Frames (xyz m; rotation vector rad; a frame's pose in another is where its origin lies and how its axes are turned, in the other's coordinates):
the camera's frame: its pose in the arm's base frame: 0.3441 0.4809 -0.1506 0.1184 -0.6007 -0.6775
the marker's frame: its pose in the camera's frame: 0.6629 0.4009 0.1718 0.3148 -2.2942 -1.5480
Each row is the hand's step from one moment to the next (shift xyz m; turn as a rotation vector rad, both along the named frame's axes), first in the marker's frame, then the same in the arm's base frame.
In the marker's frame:
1: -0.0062 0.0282 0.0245 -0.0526 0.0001 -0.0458
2: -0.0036 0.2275 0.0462 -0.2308 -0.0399 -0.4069
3: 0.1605 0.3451 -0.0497 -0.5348 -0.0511 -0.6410
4: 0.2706 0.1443 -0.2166 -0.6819 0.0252 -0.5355
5: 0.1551 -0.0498 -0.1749 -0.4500 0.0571 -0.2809
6: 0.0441 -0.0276 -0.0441 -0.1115 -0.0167 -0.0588
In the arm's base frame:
1: 0.0068 0.0302 0.0218 0.0268 -0.0557 0.0324
2: -0.0463 0.1231 0.1913 0.0460 -0.4412 0.1537
3: -0.2622 0.1288 0.2490 0.2168 -0.7402 0.3234
4: -0.3648 -0.0606 0.0649 0.3637 -0.6615 0.4273
5: -0.1900 -0.1281 -0.0679 0.2573 -0.3576 0.3010
6: -0.0477 -0.0364 -0.0324 0.0774 -0.0903 0.0449

